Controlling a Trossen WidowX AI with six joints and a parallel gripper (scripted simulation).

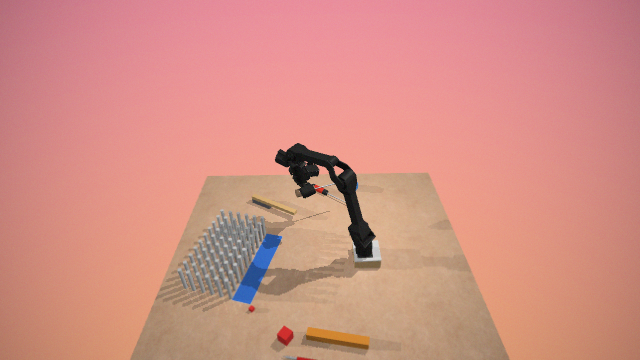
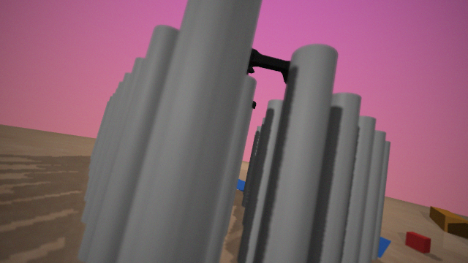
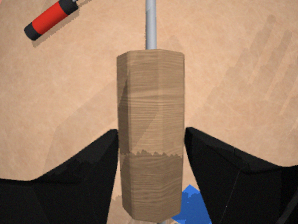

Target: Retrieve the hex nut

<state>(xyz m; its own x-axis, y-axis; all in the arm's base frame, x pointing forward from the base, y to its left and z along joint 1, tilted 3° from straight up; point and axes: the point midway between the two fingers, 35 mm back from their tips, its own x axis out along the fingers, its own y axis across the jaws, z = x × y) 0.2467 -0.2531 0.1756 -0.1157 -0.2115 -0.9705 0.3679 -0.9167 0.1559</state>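
My gripper tip is now 20 cm short of the blue taped strip, 27 cm to the right of it and 19 cm above it. Round my gripper tip: red cube 7 cm ahead, 61 cm to the left, 17 cm below; blue block 25 cm behind, 25 cm to the right, 17 cm below; small red ball 21 cm ahead, 49 cm to the left, 18 cm below.
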